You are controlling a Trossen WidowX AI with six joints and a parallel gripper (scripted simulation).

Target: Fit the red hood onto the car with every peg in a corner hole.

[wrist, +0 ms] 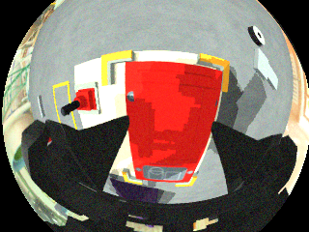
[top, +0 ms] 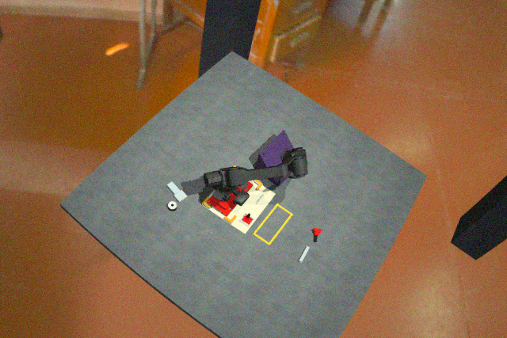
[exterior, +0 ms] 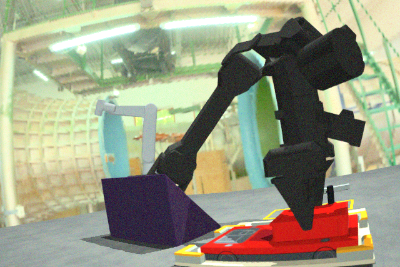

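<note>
My gripper tip is now right at the red hood. Round my gripper tip: white engine block (20 mm below).
</note>
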